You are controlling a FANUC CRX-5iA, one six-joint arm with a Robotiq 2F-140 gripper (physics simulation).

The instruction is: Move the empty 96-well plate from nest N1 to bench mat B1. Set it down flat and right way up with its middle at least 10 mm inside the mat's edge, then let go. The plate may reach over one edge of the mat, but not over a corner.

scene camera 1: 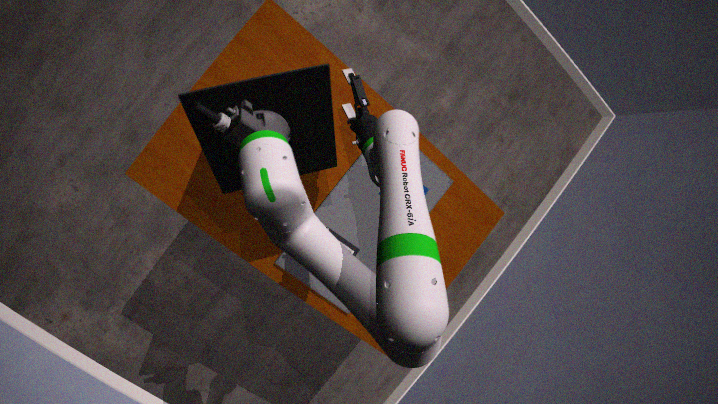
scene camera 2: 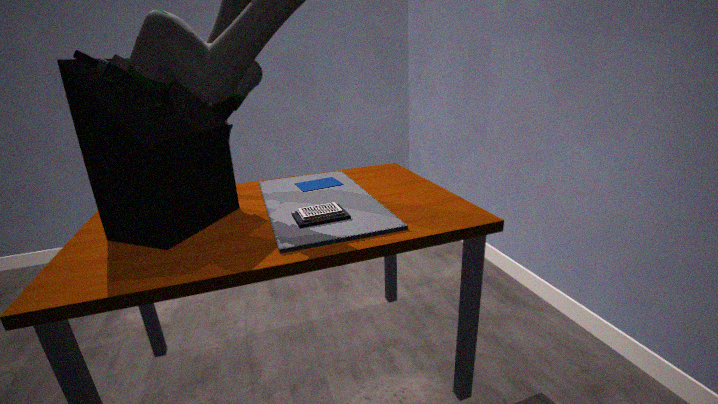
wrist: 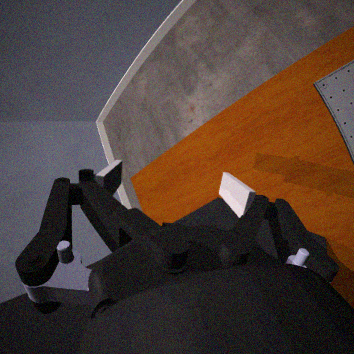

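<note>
The white 96-well plate sits flat in the black nest N1 on the grey board; the arm hides most of both in scene camera 1. The blue bench mat B1 lies on the board beyond the nest in scene camera 2, and the arm covers most of it in scene camera 1. My gripper is open and empty, with its white pads wide apart. It is raised beside the black block, off the board and away from the plate. In scene camera 2 the gripper is mostly hidden.
The black block carries the arm's base and stands on the wooden table. The grey board lies beside the block. The arm's links hang over the board.
</note>
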